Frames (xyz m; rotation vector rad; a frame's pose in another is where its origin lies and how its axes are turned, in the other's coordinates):
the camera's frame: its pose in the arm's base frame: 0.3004 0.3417 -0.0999 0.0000 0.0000 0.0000
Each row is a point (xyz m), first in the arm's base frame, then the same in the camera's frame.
Working: the arm's base frame: its pose in the camera's frame: -0.3004 -0.3417 0.0999 0.0000 0.0000 0.0000

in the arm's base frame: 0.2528 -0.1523 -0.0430
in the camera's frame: -0.0476 -0.4940 0.0569
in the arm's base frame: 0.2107 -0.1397 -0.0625
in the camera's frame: -0.0897 -0.4814 0.0374
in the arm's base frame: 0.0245 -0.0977 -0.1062
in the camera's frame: -0.2759 -0.4394 -0.0063
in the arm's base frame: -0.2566 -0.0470 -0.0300
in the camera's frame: -0.5570 -0.3887 0.0699
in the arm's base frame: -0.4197 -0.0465 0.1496
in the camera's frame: -0.7201 -0.3882 0.2495
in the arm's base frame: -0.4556 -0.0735 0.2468
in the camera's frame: -0.7560 -0.4152 0.3467
